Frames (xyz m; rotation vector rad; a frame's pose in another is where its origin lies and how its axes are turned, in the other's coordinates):
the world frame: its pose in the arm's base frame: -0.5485 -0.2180 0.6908 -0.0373 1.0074 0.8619
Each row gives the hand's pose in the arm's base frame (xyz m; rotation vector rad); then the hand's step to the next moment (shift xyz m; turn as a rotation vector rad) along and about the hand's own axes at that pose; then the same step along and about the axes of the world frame.
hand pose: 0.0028 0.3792 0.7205 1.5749 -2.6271 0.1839
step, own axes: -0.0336 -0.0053 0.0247 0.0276 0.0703 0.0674
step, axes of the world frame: 0.0406 -0.0071 0.0083 0.0323 0.0245 -0.0927
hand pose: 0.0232 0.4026 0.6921 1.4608 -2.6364 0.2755
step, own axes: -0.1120 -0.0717 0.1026 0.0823 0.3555 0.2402
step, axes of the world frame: 0.1350 -0.0935 0.0354 0.1476 0.1807 -0.3693
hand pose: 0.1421 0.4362 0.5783 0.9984 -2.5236 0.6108
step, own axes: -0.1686 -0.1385 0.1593 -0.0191 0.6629 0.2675
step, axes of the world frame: 0.1302 -0.2367 0.0035 0.3736 0.3930 -0.4662
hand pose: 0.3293 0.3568 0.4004 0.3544 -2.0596 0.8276
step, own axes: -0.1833 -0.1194 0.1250 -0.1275 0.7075 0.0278
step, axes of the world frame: 0.0220 -0.2345 -0.0895 0.5421 0.3955 -0.2594
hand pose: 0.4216 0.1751 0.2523 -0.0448 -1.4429 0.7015
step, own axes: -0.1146 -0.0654 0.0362 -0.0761 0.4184 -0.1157
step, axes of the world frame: -0.0233 -0.1028 -0.0873 0.3970 0.1821 -0.0588
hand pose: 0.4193 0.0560 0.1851 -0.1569 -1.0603 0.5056
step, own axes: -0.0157 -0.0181 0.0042 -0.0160 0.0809 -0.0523
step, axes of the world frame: -0.0126 -0.0149 -0.0145 0.0964 0.0153 -0.0007
